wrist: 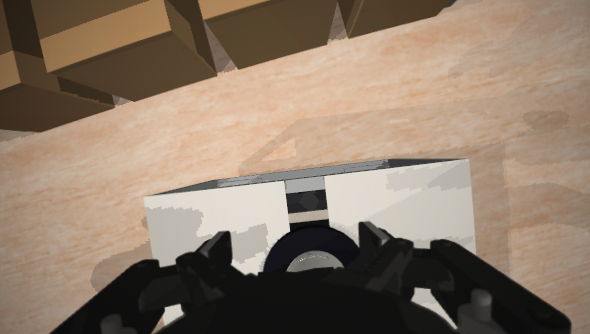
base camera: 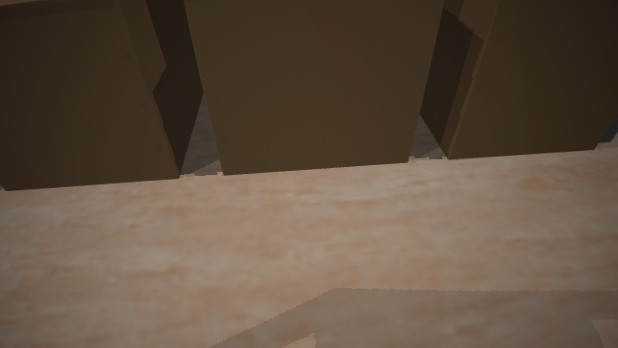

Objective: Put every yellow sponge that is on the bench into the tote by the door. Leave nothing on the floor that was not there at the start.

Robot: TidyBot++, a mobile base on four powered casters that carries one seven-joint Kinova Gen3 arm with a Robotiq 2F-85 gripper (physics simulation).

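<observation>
My gripper (wrist: 295, 240) is open and empty in the wrist view, its two black fingers spread wide above the white top of my own base. No yellow sponge, bench or tote can be made out in either view.
Several brown boxes stand in a row on the floor (base camera: 300, 235) (wrist: 400, 80), with narrow gaps between them. The middle box (base camera: 315, 90) is straight in front of the base. Another box (wrist: 135, 60) shows at the upper left in the wrist view. A small blue thing (base camera: 609, 131) shows at the right edge.
</observation>
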